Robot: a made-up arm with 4 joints.
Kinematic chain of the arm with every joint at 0, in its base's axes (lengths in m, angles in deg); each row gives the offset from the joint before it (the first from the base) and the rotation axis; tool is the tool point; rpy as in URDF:
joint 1: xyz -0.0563 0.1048 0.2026 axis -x
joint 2: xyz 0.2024 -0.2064 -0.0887 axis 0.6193 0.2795 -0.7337
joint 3: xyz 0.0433 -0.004 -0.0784 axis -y
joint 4: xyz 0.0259 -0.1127 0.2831 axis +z
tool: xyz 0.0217 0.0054 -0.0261 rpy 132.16 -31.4 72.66
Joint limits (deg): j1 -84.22..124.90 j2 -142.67..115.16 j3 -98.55..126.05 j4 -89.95..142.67
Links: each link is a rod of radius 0.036 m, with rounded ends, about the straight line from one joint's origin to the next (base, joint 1, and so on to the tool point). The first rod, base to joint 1, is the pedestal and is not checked.
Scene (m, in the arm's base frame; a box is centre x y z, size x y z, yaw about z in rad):
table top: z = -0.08
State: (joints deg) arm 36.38 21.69 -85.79 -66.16
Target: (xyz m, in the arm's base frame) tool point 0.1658 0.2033 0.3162
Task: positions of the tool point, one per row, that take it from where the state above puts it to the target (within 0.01 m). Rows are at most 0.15 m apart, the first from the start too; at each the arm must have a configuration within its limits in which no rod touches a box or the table.
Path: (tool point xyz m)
1: 0.4306 -0.2712 0.3315
2: 0.4441 -0.1545 0.3951
3: 0.4275 -0.0320 0.4147
4: 0.3827 0.0737 0.3995
5: 0.3168 0.1485 0.3661
6: 0.2405 0.1892 0.3335
7: 0.1658 0.2033 0.3162

